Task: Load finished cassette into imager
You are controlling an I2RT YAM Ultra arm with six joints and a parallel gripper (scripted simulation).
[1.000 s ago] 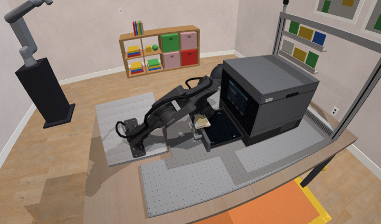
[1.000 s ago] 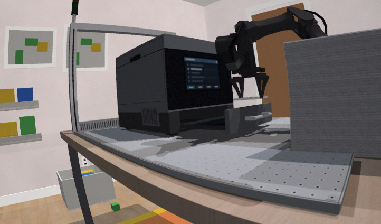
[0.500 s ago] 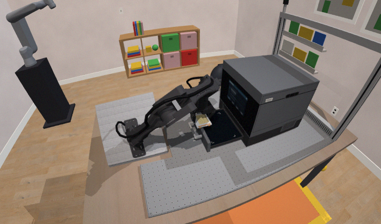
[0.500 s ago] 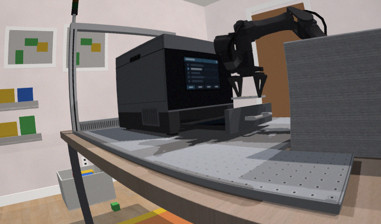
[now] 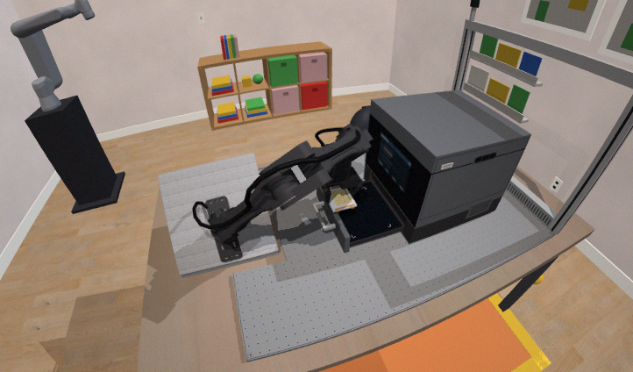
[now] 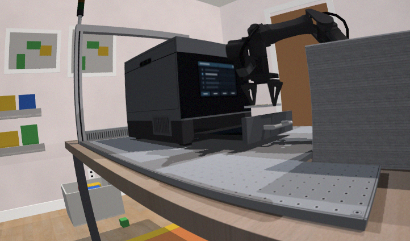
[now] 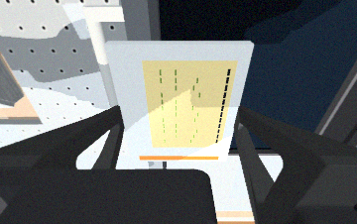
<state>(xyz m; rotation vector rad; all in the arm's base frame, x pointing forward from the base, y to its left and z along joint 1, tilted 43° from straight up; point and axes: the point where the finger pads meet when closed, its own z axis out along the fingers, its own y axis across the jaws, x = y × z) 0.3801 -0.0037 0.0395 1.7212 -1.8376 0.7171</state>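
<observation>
My gripper is now 9 cm short of the drawer and 8 cm above it. Round my hand: metal frame post 81 cm ahead, 34 cm to the left, 16 cm above; then finished cassette right at my hand.
</observation>
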